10 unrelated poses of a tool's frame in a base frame.
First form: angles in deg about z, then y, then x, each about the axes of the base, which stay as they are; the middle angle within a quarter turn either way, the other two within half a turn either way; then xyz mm.
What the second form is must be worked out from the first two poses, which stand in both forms.
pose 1, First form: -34.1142 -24.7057 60.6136 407.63 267.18 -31.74
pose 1, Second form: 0.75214 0.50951 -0.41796; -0.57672 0.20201 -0.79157; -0.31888 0.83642 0.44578; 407.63 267.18 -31.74
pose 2, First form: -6.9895 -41.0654 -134.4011 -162.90 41.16 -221.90
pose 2, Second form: 0.74836 0.09175 -0.65692; 0.55100 -0.63736 0.53867; -0.36928 -0.76508 -0.52753; -162.90 41.16 -221.90
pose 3, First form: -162.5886 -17.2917 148.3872 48.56 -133.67 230.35
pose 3, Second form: -0.91106 0.28571 -0.29724; 0.40349 0.76597 -0.50049; 0.08468 -0.57590 -0.81312; 48.56 -133.67 230.35
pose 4, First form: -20.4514 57.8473 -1.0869 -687.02 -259.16 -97.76
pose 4, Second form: 0.49863 0.18595 0.84663; -0.36440 0.93119 0.01009; -0.78650 -0.31354 0.53208; -687.02 -259.16 -97.76
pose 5, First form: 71.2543 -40.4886 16.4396 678.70 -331.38 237.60
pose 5, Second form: 0.24441 -0.72019 -0.64930; 0.84919 0.48224 -0.21523; 0.46813 -0.49877 0.72944; 678.70 -331.38 237.60
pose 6, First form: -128.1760 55.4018 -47.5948 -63.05 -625.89 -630.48
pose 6, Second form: -0.35096 0.44637 0.82315; -0.15446 -0.89462 0.41927; 0.92357 0.02001 0.38292; -63.05 -625.89 -630.48
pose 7, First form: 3.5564 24.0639 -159.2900 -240.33 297.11 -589.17
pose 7, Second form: 0.91133 -0.05664 0.40776; -0.20194 -0.92464 0.32290; 0.35874 -0.37662 -0.85409; -240.33 297.11 -589.17
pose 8, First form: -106.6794 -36.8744 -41.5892 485.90 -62.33 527.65
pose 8, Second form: -0.22960 0.76630 -0.60006; -0.83078 0.16689 0.53100; 0.50704 0.62044 0.59830; 485.90 -62.33 527.65
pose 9, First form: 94.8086 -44.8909 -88.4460 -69.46 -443.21 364.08
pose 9, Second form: -0.05939 -0.70596 -0.70576; -0.03212 -0.70529 0.70819; -0.99772 0.06472 0.01921; -69.46 -443.21 364.08
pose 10, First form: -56.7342 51.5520 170.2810 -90.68 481.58 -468.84
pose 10, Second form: 0.34107 0.51991 0.78317; 0.89666 -0.43010 -0.10497; 0.28227 0.73804 -0.61288; -90.68 481.58 -468.84
